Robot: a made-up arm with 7 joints.
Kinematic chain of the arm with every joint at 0, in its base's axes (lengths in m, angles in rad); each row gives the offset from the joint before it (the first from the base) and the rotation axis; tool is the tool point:
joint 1: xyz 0 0 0.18 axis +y
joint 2: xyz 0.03 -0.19 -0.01 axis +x
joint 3: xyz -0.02 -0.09 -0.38 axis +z
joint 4: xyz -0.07 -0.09 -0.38 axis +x
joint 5: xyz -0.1 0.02 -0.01 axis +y
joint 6: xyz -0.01 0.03 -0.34 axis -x
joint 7: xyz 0.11 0 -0.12 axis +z
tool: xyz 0 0.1 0.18
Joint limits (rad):
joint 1: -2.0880..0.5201
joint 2: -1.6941..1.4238
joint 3: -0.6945..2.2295
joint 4: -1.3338..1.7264
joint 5: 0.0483..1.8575
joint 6: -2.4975..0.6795
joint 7: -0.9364..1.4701
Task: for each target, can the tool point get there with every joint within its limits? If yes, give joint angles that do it. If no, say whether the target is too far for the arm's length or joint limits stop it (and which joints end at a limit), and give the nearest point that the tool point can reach.
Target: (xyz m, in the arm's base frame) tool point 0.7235 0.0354 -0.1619
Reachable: yes | joints -1.5148 0.4473 0.5535 1.2932 0.7457 -0.8524 0.3381
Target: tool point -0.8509 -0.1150 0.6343
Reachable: no: joint limits stop it (at a limit: joint 2, joint 4, joint 6) | nearest point -0.6082 -0.6950 0.5047 | short by 0.642 m
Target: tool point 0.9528 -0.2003 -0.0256
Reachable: yes | joints -1.6658 0.0961 0.3022 0.8756 0.7648 -1.5439 0.3701
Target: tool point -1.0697 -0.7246 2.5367
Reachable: no: too far | nearest point -0.3161 -0.8768 0.8764 | short by 1.830 m
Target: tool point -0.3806 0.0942 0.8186
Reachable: no: joint limits stop it (at a limit: joint 1, joint 2, joint 3, joint 4, joint 6) | nearest point -0.3053 0.4225 0.5036 | short by 0.461 m
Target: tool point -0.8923 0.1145 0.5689
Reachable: no: joint limits stop it (at a limit: joint 1, joint 4, joint 5, joint 6) | nearest point -0.5635 0.3793 0.2844 | short by 0.509 m
